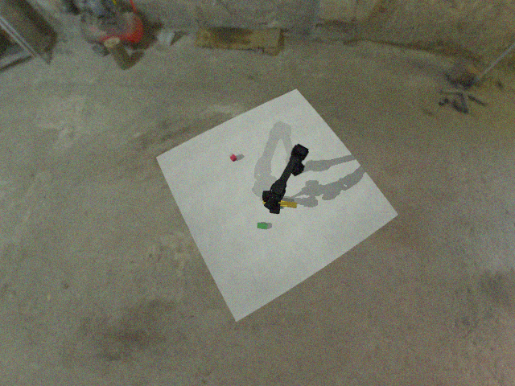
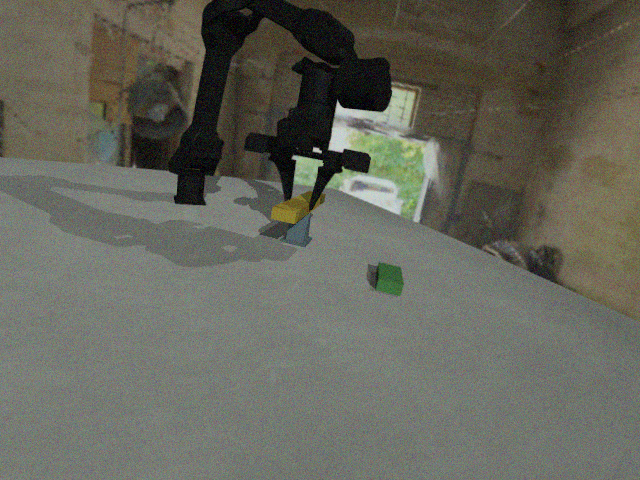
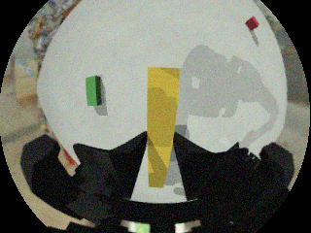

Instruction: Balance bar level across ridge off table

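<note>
The yellow bar lies 20 mm behind my gripper tip and 20 mm to the left of it. Round my gripper tip: green block (150 mm ahead, 80 mm to the left, 60 mm below); then small red cube (70 mm ahead, 460 mm to the right, 50 mm below).
</note>
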